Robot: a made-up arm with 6 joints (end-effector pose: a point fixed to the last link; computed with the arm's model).
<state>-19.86 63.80 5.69 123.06 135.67 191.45</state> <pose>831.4 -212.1 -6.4 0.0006 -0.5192 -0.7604 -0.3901</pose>
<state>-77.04 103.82 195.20 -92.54 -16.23 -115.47</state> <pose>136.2 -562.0 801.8 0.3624 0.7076 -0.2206 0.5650</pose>
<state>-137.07 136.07 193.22 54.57 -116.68 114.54</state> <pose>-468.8 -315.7 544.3 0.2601 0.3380 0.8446 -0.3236</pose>
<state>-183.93 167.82 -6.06 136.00 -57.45 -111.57</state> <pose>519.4 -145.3 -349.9 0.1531 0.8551 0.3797 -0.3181</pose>
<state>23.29 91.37 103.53 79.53 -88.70 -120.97</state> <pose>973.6 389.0 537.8 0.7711 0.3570 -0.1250 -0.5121</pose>
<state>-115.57 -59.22 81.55 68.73 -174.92 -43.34</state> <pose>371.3 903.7 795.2 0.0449 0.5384 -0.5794 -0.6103</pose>
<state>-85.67 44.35 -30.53 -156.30 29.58 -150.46</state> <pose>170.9 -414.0 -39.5 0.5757 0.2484 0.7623 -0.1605</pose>
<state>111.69 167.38 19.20 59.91 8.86 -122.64</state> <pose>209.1 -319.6 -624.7 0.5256 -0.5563 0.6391 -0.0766</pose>
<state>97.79 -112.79 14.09 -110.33 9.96 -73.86</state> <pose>41.1 -689.8 688.4 0.7210 -0.3119 -0.3509 -0.5096</pose>
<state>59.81 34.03 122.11 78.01 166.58 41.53</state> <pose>91.4 94.3 1288.7 0.6082 -0.1082 0.7671 0.1730</pose>
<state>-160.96 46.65 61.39 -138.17 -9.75 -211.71</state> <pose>-884.4 -425.0 644.9 0.2000 -0.2076 0.0602 -0.9557</pose>
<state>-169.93 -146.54 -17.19 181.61 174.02 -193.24</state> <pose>669.2 -35.5 385.2 0.0303 0.3857 -0.0854 -0.9182</pose>
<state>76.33 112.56 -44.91 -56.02 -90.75 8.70</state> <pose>30.9 -232.2 -35.0 0.2399 0.1255 -0.8534 0.4455</pose>
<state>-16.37 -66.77 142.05 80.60 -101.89 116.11</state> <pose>-876.0 231.4 8.0 0.6372 -0.0870 -0.0838 -0.7612</pose>
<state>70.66 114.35 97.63 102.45 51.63 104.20</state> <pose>323.2 1019.7 38.7 0.1857 0.4413 0.8778 -0.0164</pose>
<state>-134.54 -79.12 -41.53 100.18 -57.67 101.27</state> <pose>41.4 3.8 862.2 0.2514 -0.1541 -0.9496 0.1064</pose>
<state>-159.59 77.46 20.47 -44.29 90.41 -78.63</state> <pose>-697.1 -143.3 -226.9 0.0003 -0.3143 -0.7108 -0.6292</pose>
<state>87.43 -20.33 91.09 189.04 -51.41 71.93</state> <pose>-166.5 -362.1 1298.2 0.4323 -0.4802 0.3859 -0.6585</pose>
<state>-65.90 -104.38 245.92 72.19 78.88 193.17</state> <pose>44.7 -213.9 190.0 0.6891 0.7076 -0.0343 0.1526</pose>
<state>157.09 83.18 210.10 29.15 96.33 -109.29</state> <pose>43.6 125.7 788.4 0.6832 -0.4776 0.5369 -0.1299</pose>
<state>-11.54 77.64 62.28 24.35 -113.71 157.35</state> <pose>1027.8 -351.2 256.6 0.0315 -0.4038 0.3723 0.8351</pose>
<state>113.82 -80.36 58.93 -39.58 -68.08 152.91</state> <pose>458.4 -748.4 834.4 0.4370 -0.0409 -0.8835 -0.1638</pose>
